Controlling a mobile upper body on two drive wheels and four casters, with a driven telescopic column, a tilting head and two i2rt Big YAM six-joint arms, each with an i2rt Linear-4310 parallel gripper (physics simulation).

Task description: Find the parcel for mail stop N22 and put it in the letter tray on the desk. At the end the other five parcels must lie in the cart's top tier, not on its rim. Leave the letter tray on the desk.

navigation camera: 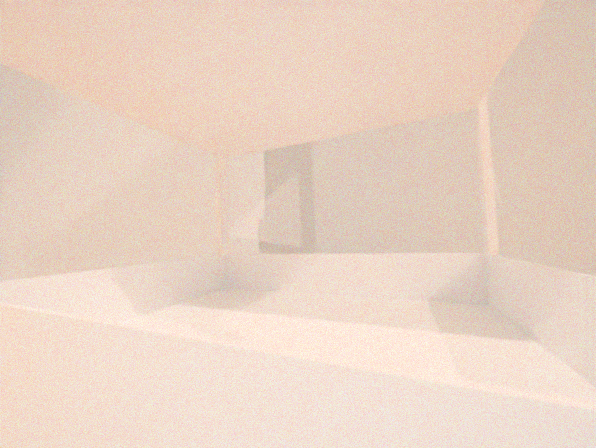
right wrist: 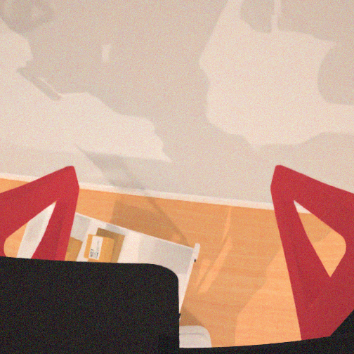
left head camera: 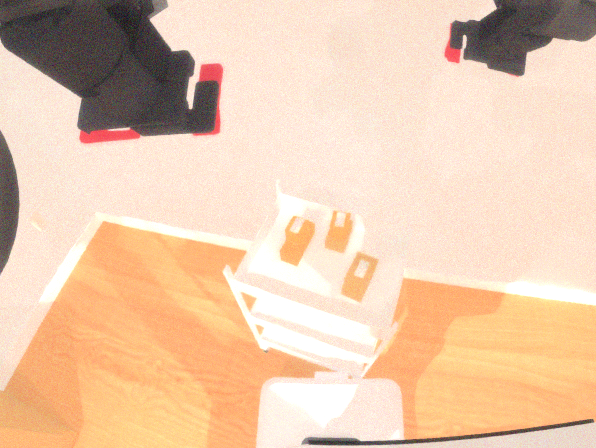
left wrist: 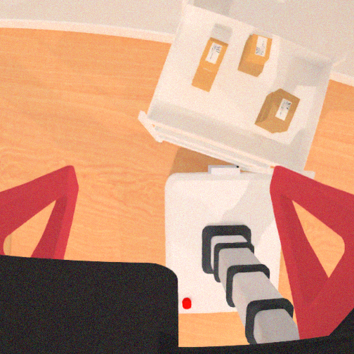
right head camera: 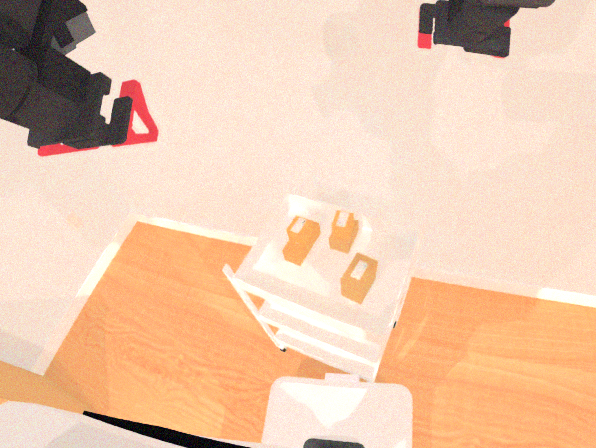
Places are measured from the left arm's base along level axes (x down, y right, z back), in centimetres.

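Pixels of known places: left gripper, fingertip midpoint: (left head camera: 177, 129) (right head camera: 126, 139); right gripper, fingertip midpoint: (left head camera: 469, 58) (right head camera: 452, 43).
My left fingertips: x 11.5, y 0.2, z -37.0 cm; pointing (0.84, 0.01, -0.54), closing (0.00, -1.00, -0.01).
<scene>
For each thing: its top centre in the pictures, then the offset to it from my left fingertips. "spot": a spot on its surface instead. Level surfaces: height alone.
- white cart, surface spot: (right head camera: 320, 301) spot: dy +16.9, dx +63.2, dz -8.9 cm
- left group, top centre: (right head camera: 298, 225) (left head camera: 297, 225) dy +10.0, dx +52.9, dz -27.1 cm
- pale baseboard, surface spot: (left head camera: 175, 232) spot: dy -66.2, dx +125.1, dz -75.0 cm
- cart tier, surface height: dx +116.2 cm
The white cart (left head camera: 300, 296) (right head camera: 320, 301) (left wrist: 215, 132) stands close in front of the robot. Its top tier holds cardboard parcels with white labels: a left group (left head camera: 298, 241) (right head camera: 301, 241) (left wrist: 205, 75), perhaps stacked, a back one (left head camera: 338, 232) (right head camera: 343, 232) (left wrist: 254, 57) and a front right one (left head camera: 359, 279) (right head camera: 358, 280) (left wrist: 277, 111). Whether each is a stack is unclear, and I cannot read the labels. My left gripper (left head camera: 165, 131) (right head camera: 102, 143) (left wrist: 173, 176) and right gripper (left head camera: 485, 65) (right head camera: 462, 49) (right wrist: 175, 172) are open and empty, apart from the parcels. Letter tray and N22 parcel cannot be made out.
The robot's white base (left head camera: 330, 405) (right head camera: 340, 405) (left wrist: 190, 200) is close to the cart's near side. The column (left wrist: 245, 285) rises from it. A wall stands behind the cart, with a pale baseboard (left head camera: 175, 232) (right head camera: 195, 230). A cart tier (navigation camera: 300, 330) fills much of the navigation view.
</scene>
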